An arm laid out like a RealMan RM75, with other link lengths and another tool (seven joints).
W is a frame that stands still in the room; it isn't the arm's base.
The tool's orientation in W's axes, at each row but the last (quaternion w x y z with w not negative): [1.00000, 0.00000, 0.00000, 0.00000]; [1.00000, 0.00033, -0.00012, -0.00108]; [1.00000, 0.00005, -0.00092, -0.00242]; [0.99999, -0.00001, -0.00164, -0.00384]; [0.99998, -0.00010, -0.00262, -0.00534]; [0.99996, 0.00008, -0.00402, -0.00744]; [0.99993, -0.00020, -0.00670, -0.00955]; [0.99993, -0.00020, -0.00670, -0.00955]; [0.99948, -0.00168, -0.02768, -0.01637]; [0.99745, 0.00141, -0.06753, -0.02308]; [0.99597, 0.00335, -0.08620, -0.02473]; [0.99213, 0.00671, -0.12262, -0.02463]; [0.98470, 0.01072, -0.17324, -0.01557]
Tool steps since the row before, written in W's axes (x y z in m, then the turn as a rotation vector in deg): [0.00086, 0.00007, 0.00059, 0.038, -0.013, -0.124]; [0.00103, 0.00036, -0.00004, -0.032, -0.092, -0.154]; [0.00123, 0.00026, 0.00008, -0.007, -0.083, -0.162]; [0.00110, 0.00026, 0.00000, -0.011, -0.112, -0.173]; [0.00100, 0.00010, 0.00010, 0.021, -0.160, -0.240]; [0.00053, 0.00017, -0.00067, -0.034, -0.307, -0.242]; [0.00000, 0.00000, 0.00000, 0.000, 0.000, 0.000]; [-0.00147, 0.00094, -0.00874, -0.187, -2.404, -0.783]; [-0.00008, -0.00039, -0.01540, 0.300, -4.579, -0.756]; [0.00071, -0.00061, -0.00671, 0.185, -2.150, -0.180]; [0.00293, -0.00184, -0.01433, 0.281, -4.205, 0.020]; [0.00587, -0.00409, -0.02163, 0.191, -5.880, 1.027]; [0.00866, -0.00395, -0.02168, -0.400, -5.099, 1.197]
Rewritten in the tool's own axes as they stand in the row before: [0.00086, 0.00007, 0.00059, 0.038, -0.013, -0.124]; [0.00103, 0.00036, -0.00004, -0.032, -0.092, -0.154]; [0.00123, 0.00027, 0.00008, -0.007, -0.083, -0.162]; [0.00110, 0.00027, 0.00000, -0.011, -0.112, -0.173]; [0.00100, 0.00011, 0.00009, 0.021, -0.160, -0.240]; [0.00052, 0.00018, -0.00067, -0.031, -0.308, -0.242]; [0.00000, 0.00000, 0.00000, 0.000, 0.000, 0.000]; [-0.00160, 0.00091, -0.00872, -0.152, -2.407, -0.782]; [-0.00092, -0.00035, -0.01537, 0.407, -4.565, -0.791]; [-0.00017, -0.00062, -0.00674, 0.258, -2.140, -0.204]; [0.00052, -0.00185, -0.01462, 0.489, -4.186, -0.018]; [0.00064, -0.00423, -0.02238, 0.732, -5.843, 0.992]; [0.00088, -0.00429, -0.02327, 0.207, -5.074, 1.342]
